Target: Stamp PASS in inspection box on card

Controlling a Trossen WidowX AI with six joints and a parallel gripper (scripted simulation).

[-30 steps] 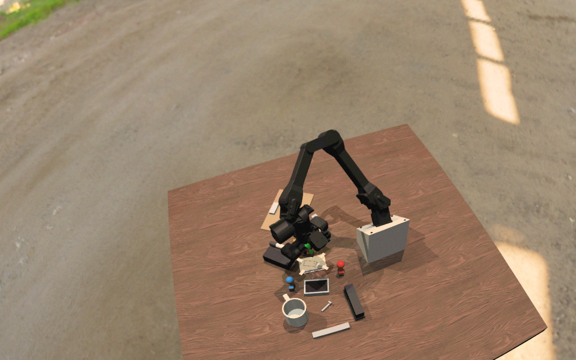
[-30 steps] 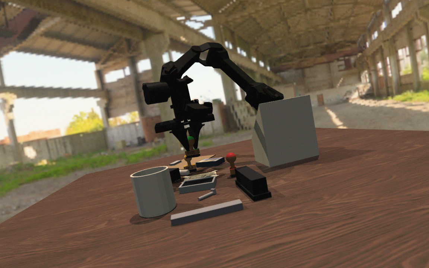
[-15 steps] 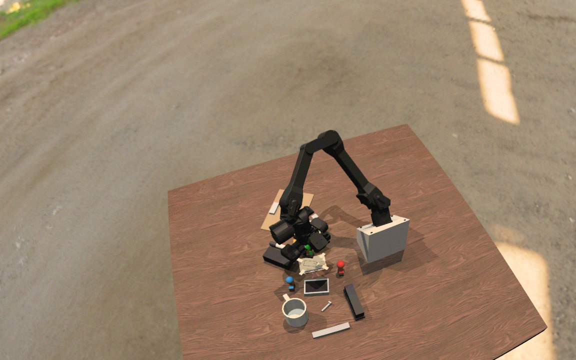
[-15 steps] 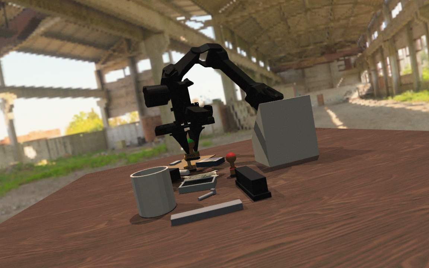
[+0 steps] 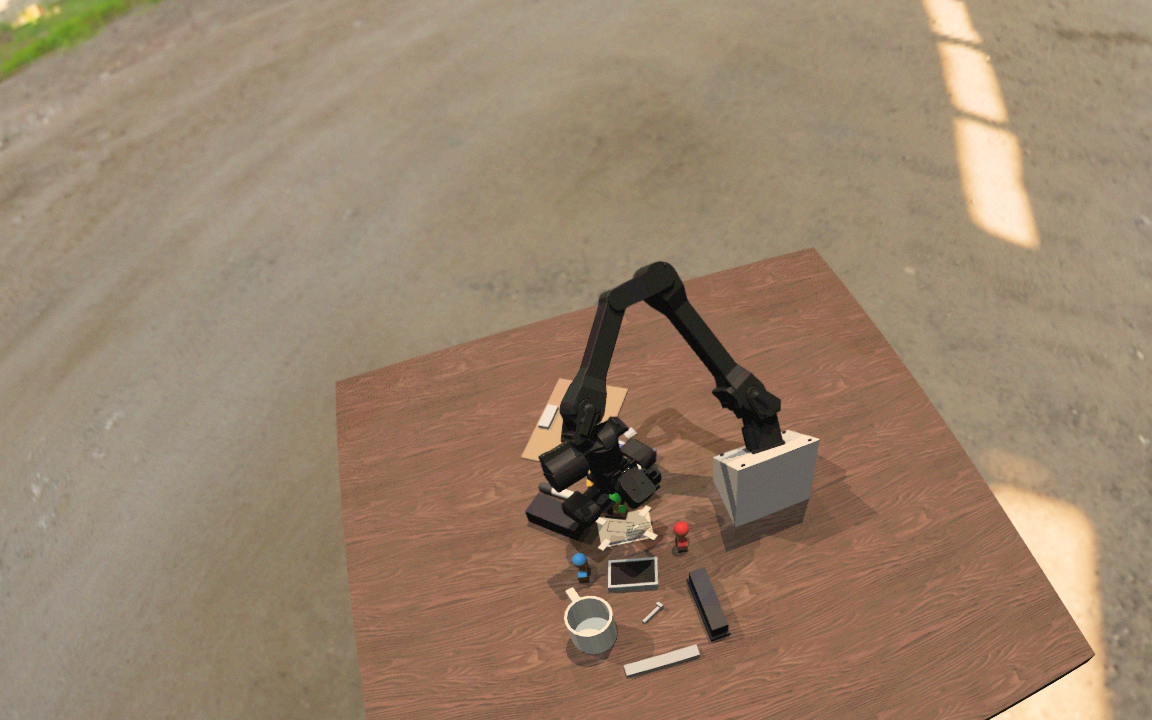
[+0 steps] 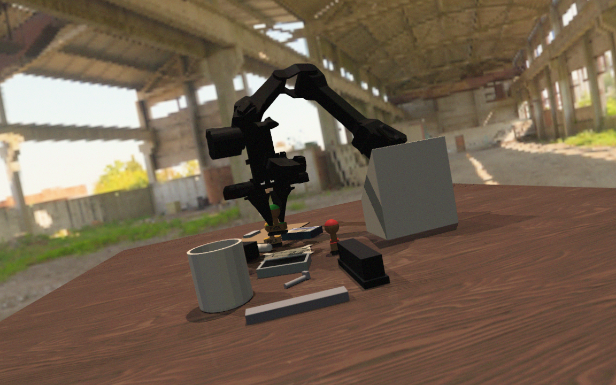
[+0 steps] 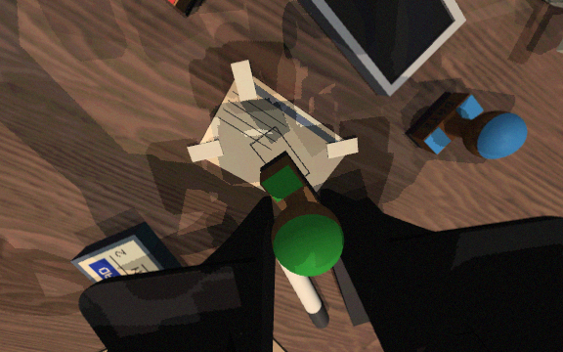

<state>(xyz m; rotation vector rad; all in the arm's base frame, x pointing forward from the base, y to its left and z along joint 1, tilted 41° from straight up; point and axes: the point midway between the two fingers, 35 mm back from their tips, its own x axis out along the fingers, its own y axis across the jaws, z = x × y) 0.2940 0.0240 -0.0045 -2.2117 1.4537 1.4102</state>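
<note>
My gripper tip is 7 cm above the taped card and 1 cm past it. The rest, counted from my gripper tip: blue-knobbed stamp: 9 cm to the left, 8 cm ahead, 5 cm below; green-knobbed stamp: right at my gripper tip; yellow-knobbed stamp: 11 cm to the right, 5 cm below, 2 cm ahead.
</note>
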